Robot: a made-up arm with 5 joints.
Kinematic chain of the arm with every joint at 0, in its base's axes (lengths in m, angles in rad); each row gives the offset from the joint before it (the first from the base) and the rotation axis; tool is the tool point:
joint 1: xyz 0 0 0.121 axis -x
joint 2: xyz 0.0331 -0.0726 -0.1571 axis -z
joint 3: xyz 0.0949 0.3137 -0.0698 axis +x
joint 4: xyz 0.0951 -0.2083 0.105 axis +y
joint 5: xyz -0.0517 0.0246 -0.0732 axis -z
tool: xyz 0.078 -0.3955 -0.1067
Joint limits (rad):
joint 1: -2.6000..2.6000
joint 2: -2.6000..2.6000
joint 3: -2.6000..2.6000
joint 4: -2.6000..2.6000
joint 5: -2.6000..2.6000
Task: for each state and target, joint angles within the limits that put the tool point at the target. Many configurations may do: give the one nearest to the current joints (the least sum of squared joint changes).
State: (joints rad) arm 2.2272 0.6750 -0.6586 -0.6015 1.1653
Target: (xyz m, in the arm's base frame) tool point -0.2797 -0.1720 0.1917
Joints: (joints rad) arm 2.2495 -0.2108 -0.5240 0.1176 1.8917
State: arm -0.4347 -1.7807 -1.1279 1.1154 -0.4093
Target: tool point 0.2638 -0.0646 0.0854
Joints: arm -0.3022 -1.1935 -0.4878 0.9673 -0.1289
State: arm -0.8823 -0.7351 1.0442 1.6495 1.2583
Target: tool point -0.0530 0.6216 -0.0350
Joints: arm -1.6742 -0.4867 1.4688 1.0962 1.1563
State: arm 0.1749 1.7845 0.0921 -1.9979 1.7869
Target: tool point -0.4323 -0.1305 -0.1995
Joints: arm -0.1746 2.5798 -0.3572 -1.8039 1.1556
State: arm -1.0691 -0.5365 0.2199 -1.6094 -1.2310
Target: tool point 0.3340 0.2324 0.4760
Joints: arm -0.7299 -0.5399 -0.1260 -1.0966 -1.5944
